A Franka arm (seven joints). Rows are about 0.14 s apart.
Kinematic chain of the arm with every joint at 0, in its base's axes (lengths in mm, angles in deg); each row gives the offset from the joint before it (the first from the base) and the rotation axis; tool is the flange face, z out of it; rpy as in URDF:
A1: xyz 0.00 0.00 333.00 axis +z
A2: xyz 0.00 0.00 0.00 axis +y
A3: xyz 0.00 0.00 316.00 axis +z
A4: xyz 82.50 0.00 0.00 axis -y
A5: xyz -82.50 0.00 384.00 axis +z
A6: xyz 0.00 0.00 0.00 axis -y
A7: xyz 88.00 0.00 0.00 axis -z
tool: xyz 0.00 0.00 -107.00 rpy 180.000 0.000 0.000
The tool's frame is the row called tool.
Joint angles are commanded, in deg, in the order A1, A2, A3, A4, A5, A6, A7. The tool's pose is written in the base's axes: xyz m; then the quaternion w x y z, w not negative. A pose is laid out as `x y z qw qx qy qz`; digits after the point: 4 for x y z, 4 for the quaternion.
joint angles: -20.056, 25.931, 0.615, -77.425, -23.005, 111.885, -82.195
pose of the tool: 0.6596 -0.2619 0.4849 0.1752 0.8036 0.5600 -0.0995
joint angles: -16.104, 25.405, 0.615, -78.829, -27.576, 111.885, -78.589
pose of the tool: 0.6716 -0.2195 0.4815 0.2004 0.7879 0.5697 -0.1200
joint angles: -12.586, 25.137, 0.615, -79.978, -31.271, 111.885, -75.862
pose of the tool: 0.6809 -0.1810 0.4768 0.2220 0.7713 0.5810 -0.1348
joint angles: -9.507, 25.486, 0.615, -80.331, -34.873, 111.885, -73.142
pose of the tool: 0.6899 -0.1478 0.4717 0.2455 0.7563 0.5885 -0.1465
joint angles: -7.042, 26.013, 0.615, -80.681, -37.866, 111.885, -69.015
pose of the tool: 0.6964 -0.1209 0.4642 0.2668 0.7528 0.5823 -0.1521
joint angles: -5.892, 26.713, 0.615, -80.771, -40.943, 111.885, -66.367
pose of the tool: 0.7004 -0.1099 0.4569 0.2863 0.7474 0.5771 -0.1622
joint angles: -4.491, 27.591, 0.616, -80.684, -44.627, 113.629, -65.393
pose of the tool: 0.7085 -0.0936 0.4514 0.3145 0.7259 0.5892 -0.1646
